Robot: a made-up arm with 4 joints.
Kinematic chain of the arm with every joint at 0, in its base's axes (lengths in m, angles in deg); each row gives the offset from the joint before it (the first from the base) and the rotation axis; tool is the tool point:
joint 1: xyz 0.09 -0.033 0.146 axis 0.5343 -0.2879 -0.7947
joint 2: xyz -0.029 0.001 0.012 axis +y
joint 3: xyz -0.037 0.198 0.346 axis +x
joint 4: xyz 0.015 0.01 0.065 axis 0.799 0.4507 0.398
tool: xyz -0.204 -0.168 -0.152
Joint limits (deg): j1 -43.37..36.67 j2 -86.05..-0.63 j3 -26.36..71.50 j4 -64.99..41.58
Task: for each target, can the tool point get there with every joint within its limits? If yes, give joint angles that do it. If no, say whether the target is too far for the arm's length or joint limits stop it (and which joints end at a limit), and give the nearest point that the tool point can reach.
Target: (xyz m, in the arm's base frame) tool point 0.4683 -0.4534 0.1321
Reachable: no: joint limits stop it (at a limit: joint 1, joint 2) | nearest point -0.1853 -0.2302 0.0432 | short by 0.696 m
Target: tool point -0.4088 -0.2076 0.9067
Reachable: no: too far | nearest point -0.2193 -0.0801 0.5330 | short by 0.438 m
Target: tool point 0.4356 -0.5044 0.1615
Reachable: no: joint limits stop it (at a limit: joint 1, joint 2) | nearest point -0.1906 -0.2414 0.0499 | short by 0.688 m
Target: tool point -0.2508 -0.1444 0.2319
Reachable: yes | joints -34.54 -47.80 3.53 0.28
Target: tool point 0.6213 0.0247 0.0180
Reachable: no: joint limits stop it (at a limit: joint 1, joint 2, joint 3) | nearest point 0.0563 0.2947 0.0117 | short by 0.626 m
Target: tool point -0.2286 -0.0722 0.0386
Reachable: yes | joints -35.41 -70.06 46.80 -2.32
